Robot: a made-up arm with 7 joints.
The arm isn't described. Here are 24 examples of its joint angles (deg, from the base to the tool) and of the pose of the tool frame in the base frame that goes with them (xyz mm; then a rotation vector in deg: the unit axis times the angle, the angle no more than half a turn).
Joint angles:
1: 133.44 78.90 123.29 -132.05 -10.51 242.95 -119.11
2: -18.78 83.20 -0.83 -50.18 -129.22 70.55 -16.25
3: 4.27 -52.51 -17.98 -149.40 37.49 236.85 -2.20
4: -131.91 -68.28 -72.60 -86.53 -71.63 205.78 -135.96
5: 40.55 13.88 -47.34 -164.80 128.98 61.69 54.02
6: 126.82 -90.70 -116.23 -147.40 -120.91 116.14 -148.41
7: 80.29 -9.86 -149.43 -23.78 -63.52 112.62 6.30
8: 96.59 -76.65 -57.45 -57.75 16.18 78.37 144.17
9: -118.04 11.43 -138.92 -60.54 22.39 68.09 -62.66
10: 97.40 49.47 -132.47 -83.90 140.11 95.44 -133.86
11: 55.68 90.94 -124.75 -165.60 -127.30 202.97 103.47
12: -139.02 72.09 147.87 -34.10 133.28 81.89 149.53
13: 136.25 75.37 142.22 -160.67 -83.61 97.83 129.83
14: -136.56 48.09 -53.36 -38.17 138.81 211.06 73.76
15: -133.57 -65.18 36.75 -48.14 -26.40 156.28 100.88
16: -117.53 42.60 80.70 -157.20 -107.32 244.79 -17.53
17: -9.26 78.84 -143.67 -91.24 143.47 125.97 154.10
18: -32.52 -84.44 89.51 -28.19 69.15 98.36 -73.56
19: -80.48 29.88 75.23 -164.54 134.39 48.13 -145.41
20: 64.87 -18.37 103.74 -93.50 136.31 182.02 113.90
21: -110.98 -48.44 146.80 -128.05 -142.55 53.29 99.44
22: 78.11 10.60 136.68 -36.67 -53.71 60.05 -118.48
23: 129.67 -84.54 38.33 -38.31 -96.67 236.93 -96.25
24: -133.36 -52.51 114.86 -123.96 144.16 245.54 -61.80
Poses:
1: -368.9 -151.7 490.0 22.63 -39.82 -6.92
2: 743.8 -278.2 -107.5 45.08 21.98 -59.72
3: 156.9 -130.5 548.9 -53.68 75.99 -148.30
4: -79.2 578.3 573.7 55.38 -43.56 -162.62
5: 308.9 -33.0 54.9 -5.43 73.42 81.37
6: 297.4 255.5 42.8 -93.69 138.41 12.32
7: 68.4 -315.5 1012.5 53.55 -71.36 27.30
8: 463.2 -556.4 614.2 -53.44 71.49 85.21
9: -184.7 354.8 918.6 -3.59 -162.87 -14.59
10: 407.1 169.8 825.0 29.57 109.73 131.71
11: 175.6 -151.0 303.4 99.60 -30.10 -9.94
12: -434.0 -573.6 695.7 -92.04 -37.28 54.93
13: -27.1 -257.4 453.2 -2.73 -140.60 45.70
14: -625.3 -229.3 557.5 -109.80 17.83 124.22
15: 569.6 275.6 755.9 27.37 -14.60 134.13
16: 255.7 -185.3 222.9 -67.40 -79.24 -128.35
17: 242.3 -368.4 756.5 44.02 58.65 -41.67
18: -570.3 652.6 298.3 -19.12 164.45 28.65
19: 335.5 49.4 107.4 -26.17 15.80 -100.50
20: -550.1 49.7 528.9 100.91 -66.68 -98.69
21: 449.5 266.4 -31.4 15.12 36.23 99.25
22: -255.0 -18.7 1020.3 -139.20 94.29 60.93
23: 288.3 -640.9 446.9 17.17 -109.58 76.41
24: 472.9 -85.2 195.9 54.17 -81.78 33.70
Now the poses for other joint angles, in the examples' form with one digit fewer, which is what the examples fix.
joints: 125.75 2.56 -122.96 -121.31 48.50 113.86 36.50
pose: 568 14 409 -124.4 67.2 24.1
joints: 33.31 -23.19 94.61 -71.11 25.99 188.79 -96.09
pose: -454 229 785 34.2 -75.4 -120.2
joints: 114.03 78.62 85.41 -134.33 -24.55 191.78 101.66
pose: -525 -49 228 92.0 72.6 -101.2
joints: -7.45 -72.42 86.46 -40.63 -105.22 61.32 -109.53
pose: -688 426 495 41.6 16.6 20.3
